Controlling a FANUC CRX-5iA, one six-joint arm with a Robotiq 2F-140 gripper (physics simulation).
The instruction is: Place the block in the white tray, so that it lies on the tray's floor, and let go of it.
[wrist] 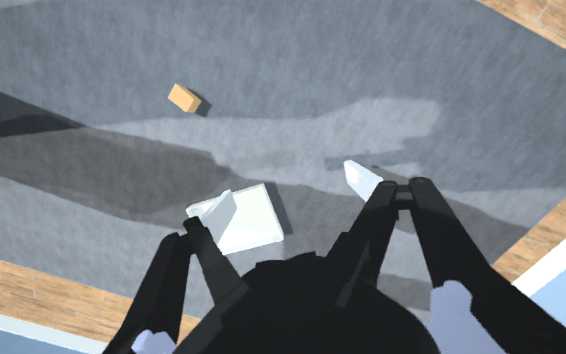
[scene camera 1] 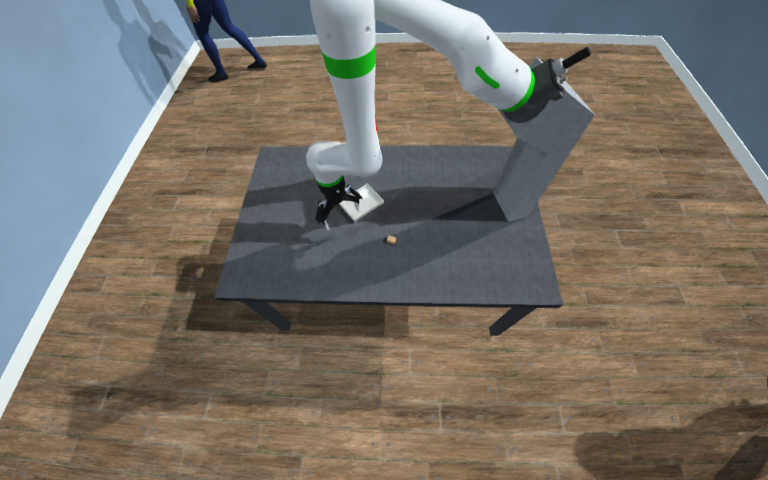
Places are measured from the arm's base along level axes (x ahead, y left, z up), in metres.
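Pixels of known places: gripper, between the fingertips: (wrist: 288, 186) (scene camera 1: 342, 218); arm's base, origin of its link: (scene camera 1: 526, 97).
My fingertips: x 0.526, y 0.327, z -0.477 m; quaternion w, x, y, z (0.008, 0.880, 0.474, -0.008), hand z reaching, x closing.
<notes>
Ahead of a thing's pixels: the offset from my fingertips to its middle. Level surfaces: height alone.
The block @(0.035 m right, 0.203 m back, 0.111 m down) (scene camera 1: 391, 240) (wrist: 184, 98) is small and orange-tan. It lies on the dark grey table, apart from the tray. The white tray @(0.173 m right, 0.006 m ahead, 0.113 m down) (scene camera 1: 370, 200) (wrist: 256, 217) is shallow and square and stands on the table. No block shows in the visible part of its floor. My gripper (scene camera 1: 343, 211) (wrist: 288, 186) is open and empty, with its pale fingertips wide apart. It hangs above the table at the tray's left side in the scene view, away from the block. One finger covers a corner of the tray in the wrist view.
The dark grey table @(0.123 m down) (scene camera 1: 453, 277) (wrist: 300, 50) bears shadows of the arm. The arm's grey pedestal (scene camera 1: 523, 175) stands at the table's right side in the scene view. A person (scene camera 1: 212, 33) in dark blue trousers is on the wooden floor behind the table, at the back left.
</notes>
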